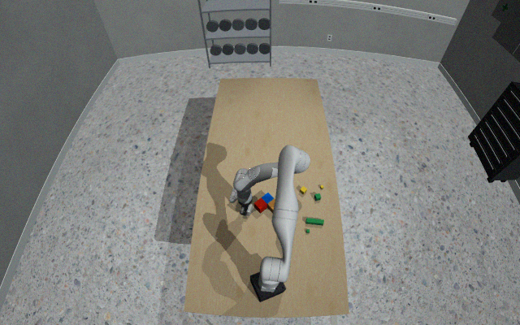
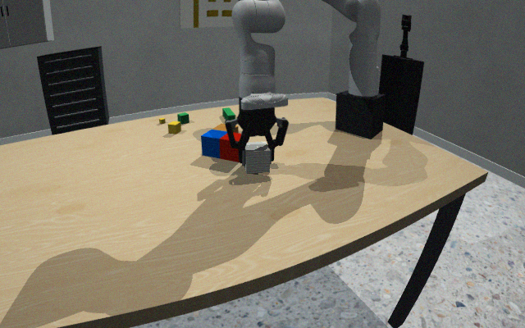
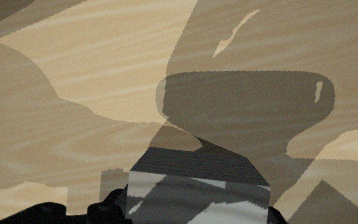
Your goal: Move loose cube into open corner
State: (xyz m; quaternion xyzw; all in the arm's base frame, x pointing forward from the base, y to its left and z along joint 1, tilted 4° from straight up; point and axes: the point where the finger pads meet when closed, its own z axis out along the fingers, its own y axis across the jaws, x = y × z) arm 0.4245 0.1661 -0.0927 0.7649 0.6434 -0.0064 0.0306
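Right now the red cube is 7 cm to the right of my hand and 3 cm ahead of it. The rest, counted from my hand: blue cube (11 cm to the right, 7 cm ahead); long green block (39 cm to the right, 3 cm behind, 1 cm below); white cube (right at my hand).
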